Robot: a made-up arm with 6 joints. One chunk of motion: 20 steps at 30 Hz.
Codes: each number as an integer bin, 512 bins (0 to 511) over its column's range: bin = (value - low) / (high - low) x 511, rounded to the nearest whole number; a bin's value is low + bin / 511 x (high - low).
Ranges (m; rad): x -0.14..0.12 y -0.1..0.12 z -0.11..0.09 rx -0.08..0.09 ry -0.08..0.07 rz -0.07..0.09
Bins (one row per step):
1: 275 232 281 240 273 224
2: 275 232 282 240 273 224
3: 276 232 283 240 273 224
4: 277 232 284 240 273 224
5: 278 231 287 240 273 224
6: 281 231 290 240 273 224
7: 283 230 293 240 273 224
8: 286 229 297 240 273 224
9: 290 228 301 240 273 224
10: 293 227 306 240 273 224
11: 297 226 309 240 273 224
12: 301 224 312 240 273 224
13: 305 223 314 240 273 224
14: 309 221 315 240 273 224
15: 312 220 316 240 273 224
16: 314 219 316 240 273 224
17: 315 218 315 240 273 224
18: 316 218 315 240 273 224
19: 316 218 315 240 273 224
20: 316 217 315 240 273 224
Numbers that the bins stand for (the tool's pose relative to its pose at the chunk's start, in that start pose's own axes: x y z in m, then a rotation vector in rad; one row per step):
1: -0.0001 -0.0001 0.0000 -0.0002 0.0001 0.0001
2: -0.0001 -0.0001 0.0004 -0.0002 0.0001 0.0001
3: 0.0004 -0.0001 0.0008 -0.0002 0.0001 0.0001
4: 0.0009 -0.0001 0.0012 -0.0002 0.0001 0.0001
5: 0.0014 -0.0005 0.0023 -0.0002 0.0001 0.0001
6: 0.0030 -0.0005 0.0035 -0.0002 0.0001 0.0001
7: 0.0040 -0.0010 0.0047 -0.0002 0.0001 0.0001
8: 0.0055 -0.0014 0.0062 -0.0002 0.0001 0.0001
9: 0.0076 -0.0018 0.0078 -0.0002 0.0001 0.0001
10: 0.0091 -0.0023 0.0098 -0.0002 0.0001 0.0001
11: 0.0111 -0.0027 0.0109 -0.0002 0.0001 0.0001
12: 0.0132 -0.0036 0.0121 -0.0002 0.0001 0.0001
13: 0.0152 -0.0040 0.0129 -0.0002 0.0001 0.0001
14: 0.0172 -0.0049 0.0133 -0.0002 0.0001 0.0001
15: 0.0187 -0.0053 0.0137 -0.0002 0.0001 0.0001
16: 0.0198 -0.0057 0.0137 -0.0002 0.0001 0.0001
17: 0.0203 -0.0061 0.0133 -0.0002 0.0001 0.0001
18: 0.0208 -0.0061 0.0133 -0.0002 0.0001 0.0001
19: 0.0208 -0.0061 0.0133 -0.0002 0.0001 0.0001
20: 0.0208 -0.0066 0.0133 -0.0002 0.0001 0.0001

